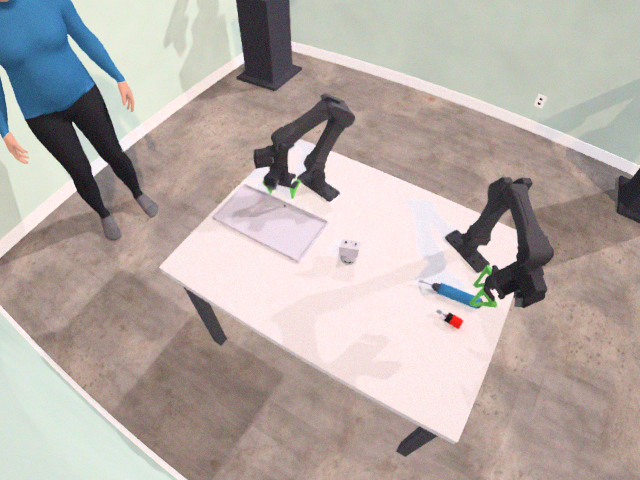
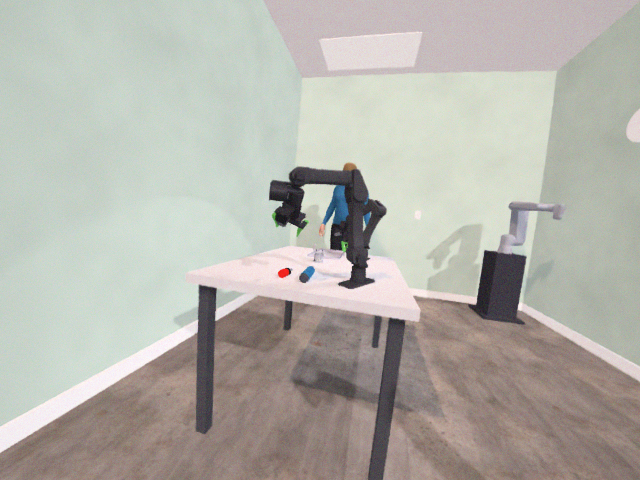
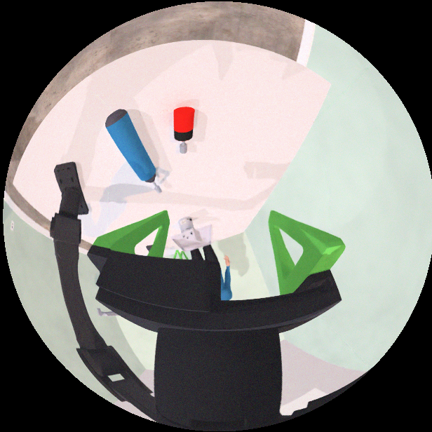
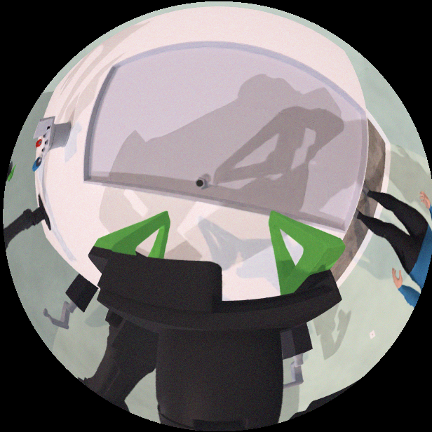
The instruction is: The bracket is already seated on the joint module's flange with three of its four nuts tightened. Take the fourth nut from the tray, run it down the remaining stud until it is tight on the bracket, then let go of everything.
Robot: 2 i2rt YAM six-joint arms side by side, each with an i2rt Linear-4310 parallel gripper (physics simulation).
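Where they show: left gripper, between the fingertips: (image 1: 472,295) (image 2: 287,231); right gripper, between the fingertips: (image 1: 282,196) (image 2: 343,251); left arm's base, origin of its link: (image 1: 466,251) (image 2: 357,283); right arm's base, origin of its link: (image 1: 318,186).
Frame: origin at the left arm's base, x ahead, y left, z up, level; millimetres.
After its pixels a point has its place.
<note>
The fourth nut (image 1: 284,205) {x 503, y -559, z 10 mm} (image 4: 200,183), small and dark-holed, sits in the shallow grey tray (image 1: 305,235) {x 503, y -385, z 4 mm} (image 4: 150,90), close to its long rim on the right arm's side. My right gripper (image 1: 282,194) {x 496, y -589, z 35 mm} (image 4: 219,216) is open and empty above that rim, its fingers apart from the nut. The joint module (image 1: 348,252) (image 2: 318,255) (image 3: 186,224) (image 4: 62,134) stands beside the tray with the bracket (image 4: 45,129) on it; its nuts and bare stud are too small to tell apart. My left gripper (image 1: 473,295) {x 249, y 204, z 200 mm} (image 2: 287,230) {x 249, y 204, z 200 mm} (image 3: 218,215) is open and empty, high above the table.
A blue-handled tool (image 1: 457,294) {x 187, y 134, z 39 mm} (image 2: 307,274) {x 127, y 185, z 35 mm} (image 3: 131,146) and a short red-and-black driver (image 1: 453,320) {x 261, y 201, z 31 mm} (image 2: 284,272) {x 231, y 219, z 25 mm} (image 3: 184,120) lie on the table below the left gripper. A person (image 1: 51,56) stands beyond the tray's end of the table.
</note>
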